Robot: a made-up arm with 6 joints.
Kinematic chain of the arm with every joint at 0, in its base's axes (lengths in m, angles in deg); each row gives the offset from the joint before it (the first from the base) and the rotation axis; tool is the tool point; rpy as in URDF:
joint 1: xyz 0 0 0.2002 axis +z
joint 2: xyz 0 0 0 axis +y
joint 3: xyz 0.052 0 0.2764 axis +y
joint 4: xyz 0.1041 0 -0.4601 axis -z
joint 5: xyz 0 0 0 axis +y
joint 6: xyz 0.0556 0 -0.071 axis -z
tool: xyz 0 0 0 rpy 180 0 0
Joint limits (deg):
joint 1: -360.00..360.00
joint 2: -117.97..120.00
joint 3: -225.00..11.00
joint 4: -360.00..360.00
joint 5: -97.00..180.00
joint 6: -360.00..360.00
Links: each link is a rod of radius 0.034 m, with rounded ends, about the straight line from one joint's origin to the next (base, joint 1, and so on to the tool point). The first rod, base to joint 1, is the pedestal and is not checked.
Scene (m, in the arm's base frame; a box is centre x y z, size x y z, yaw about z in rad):
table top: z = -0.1
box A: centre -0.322 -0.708 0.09 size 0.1 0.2 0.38 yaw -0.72
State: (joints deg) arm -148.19 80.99 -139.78 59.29 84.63 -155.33
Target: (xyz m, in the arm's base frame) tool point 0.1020 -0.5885 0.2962
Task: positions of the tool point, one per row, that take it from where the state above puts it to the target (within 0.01 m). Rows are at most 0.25 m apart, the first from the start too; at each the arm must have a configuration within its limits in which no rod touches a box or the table.
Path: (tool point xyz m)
1: -0.5605 -0.5526 0.1632
2: -0.4566 -0.6143 0.3423
3: -0.3259 -0.6234 0.5095
4: -0.1674 -0.6439 0.5322
5: -0.0160 -0.6218 0.5492
6: 0.1168 -0.5628 0.5597
7: 0.1111 -0.5913 0.4259
8: 0.1020 -0.5885 0.2962

